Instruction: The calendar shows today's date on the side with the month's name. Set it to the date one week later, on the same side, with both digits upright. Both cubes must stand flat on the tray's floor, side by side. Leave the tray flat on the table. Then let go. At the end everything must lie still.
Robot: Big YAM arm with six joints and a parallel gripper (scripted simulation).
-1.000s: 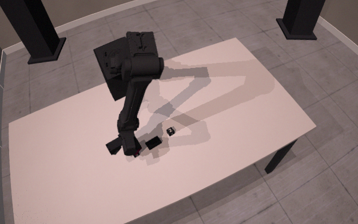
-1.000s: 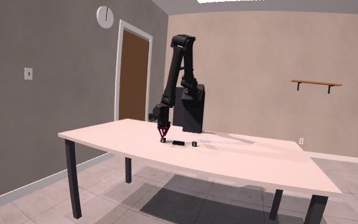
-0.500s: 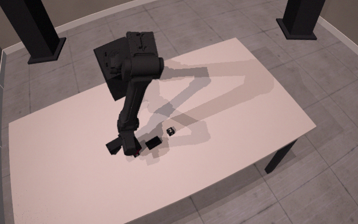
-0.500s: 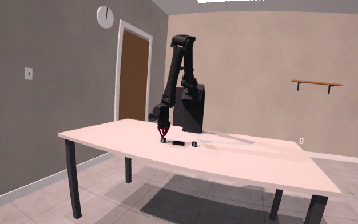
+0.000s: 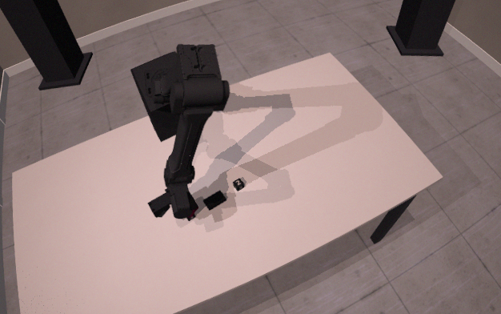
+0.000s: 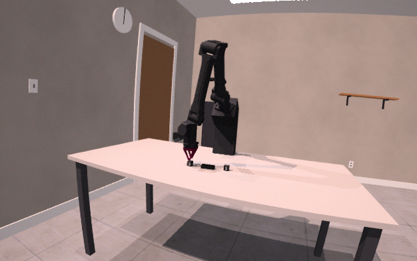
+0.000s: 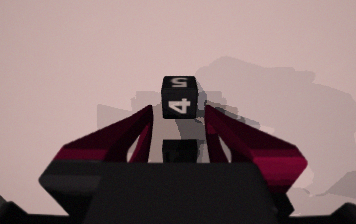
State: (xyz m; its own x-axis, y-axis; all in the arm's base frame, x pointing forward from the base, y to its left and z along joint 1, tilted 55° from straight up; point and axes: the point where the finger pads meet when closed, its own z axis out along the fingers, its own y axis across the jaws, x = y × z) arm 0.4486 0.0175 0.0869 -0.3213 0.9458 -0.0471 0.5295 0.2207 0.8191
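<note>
My hand is 3 cm above the black calendar block. From my hand the other things lie so: black tray (6 cm behind, 9 cm to the left, 4 cm below).
</note>
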